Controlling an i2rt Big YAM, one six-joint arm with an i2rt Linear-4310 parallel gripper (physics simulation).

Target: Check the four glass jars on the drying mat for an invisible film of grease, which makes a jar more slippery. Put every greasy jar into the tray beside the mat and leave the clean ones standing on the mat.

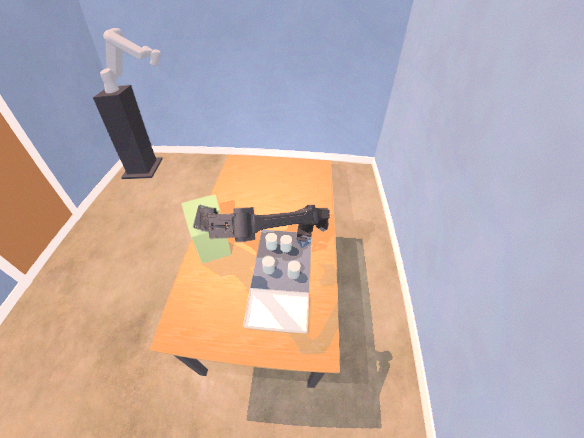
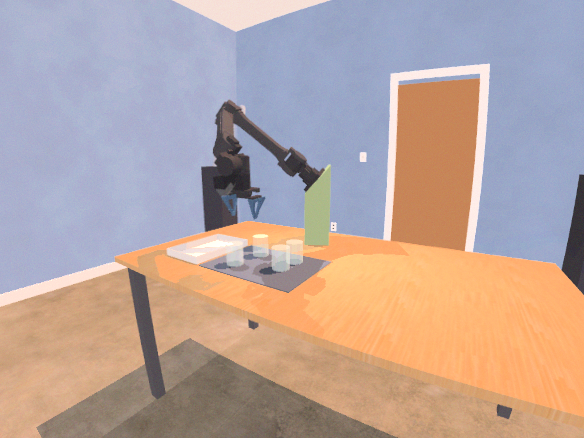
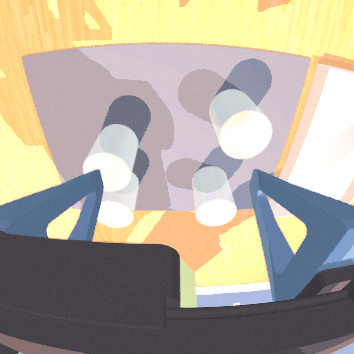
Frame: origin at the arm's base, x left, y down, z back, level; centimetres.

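Seen in the pictures: gripper, fingertip midpoint: (image 1: 302, 239) (image 2: 244, 217) (image 3: 176, 177); arm's base, link origin: (image 2: 315, 180).
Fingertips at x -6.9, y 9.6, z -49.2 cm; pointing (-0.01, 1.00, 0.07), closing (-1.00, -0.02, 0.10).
Note:
Offsets run from my fingertips to a thing's top centre. Level surfaces: height alone.
Four glass jars stand upright on the grey drying mat @[dy +19.5 cm] (image 1: 286, 283) (image 2: 296, 280) (image 3: 60, 90). Two are close together at the end away from the tray: one jar @[dx +9.8, dy +11.4, dz +7.7 cm] (image 1: 286, 244) (image 2: 280, 258) (image 3: 111, 157) and one nearer the arm's base (image 1: 271, 241) (image 2: 294, 252) (image 3: 120, 200). Nearer the tray are a third jar @[dx -8.1, dy +11.4, dz +4.1 cm] (image 1: 294, 270) (image 2: 235, 256) (image 3: 240, 125) and a fourth jar @[dx -4.8, dy +11.4, dz +17.5 cm] (image 1: 268, 265) (image 2: 260, 246) (image 3: 214, 196). No grease is visible. The white tray @[dx -29.5, dy +16.8, dz +13.2 cm] (image 1: 296, 311) (image 2: 200, 256) (image 3: 327, 115) is empty beside the mat. My gripper (image 1: 303, 243) (image 2: 244, 216) (image 3: 176, 177) is open and empty, higher than the jars.
A green panel (image 1: 212, 247) (image 2: 317, 215) (image 3: 188, 285) stands by the arm's base, at the edge of the wooden table @[dy +19.8 cm] (image 1: 205, 310) (image 2: 425, 310). A pale arm (image 1: 114, 55) on a black pedestal (image 1: 127, 132) stands off the table.

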